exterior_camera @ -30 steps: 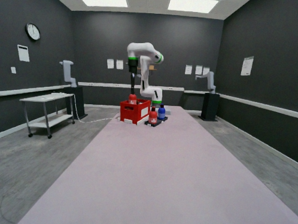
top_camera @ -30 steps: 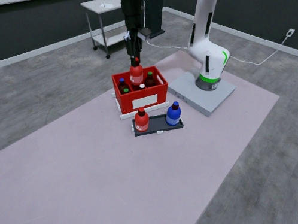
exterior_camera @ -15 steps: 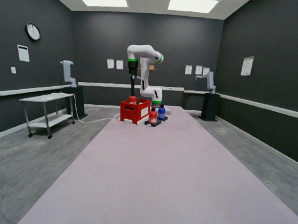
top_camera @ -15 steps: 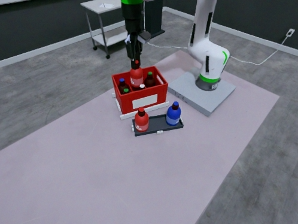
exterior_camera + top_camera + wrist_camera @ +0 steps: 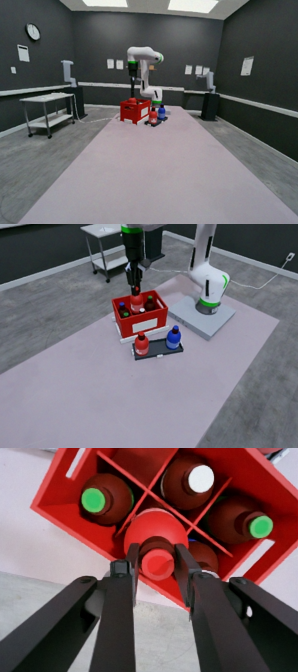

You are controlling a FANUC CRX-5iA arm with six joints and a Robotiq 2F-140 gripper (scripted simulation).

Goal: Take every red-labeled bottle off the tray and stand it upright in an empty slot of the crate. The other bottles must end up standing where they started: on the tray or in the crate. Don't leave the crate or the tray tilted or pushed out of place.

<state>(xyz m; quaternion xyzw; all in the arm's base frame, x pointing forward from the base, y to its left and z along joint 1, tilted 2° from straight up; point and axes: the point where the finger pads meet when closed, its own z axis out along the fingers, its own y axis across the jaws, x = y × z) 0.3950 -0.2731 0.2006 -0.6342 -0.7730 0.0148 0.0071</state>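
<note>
Now: the red crate 160 mm below my hand, 40 mm to the left of it and 20 mm ahead of it. Also, from my hand: blue bottle: 300 mm to the left, 160 mm below; red bottle: 200 mm to the left, 160 mm below, 160 mm ahead; dark tray: 250 mm to the left, 230 mm below, 80 mm ahead.
</note>
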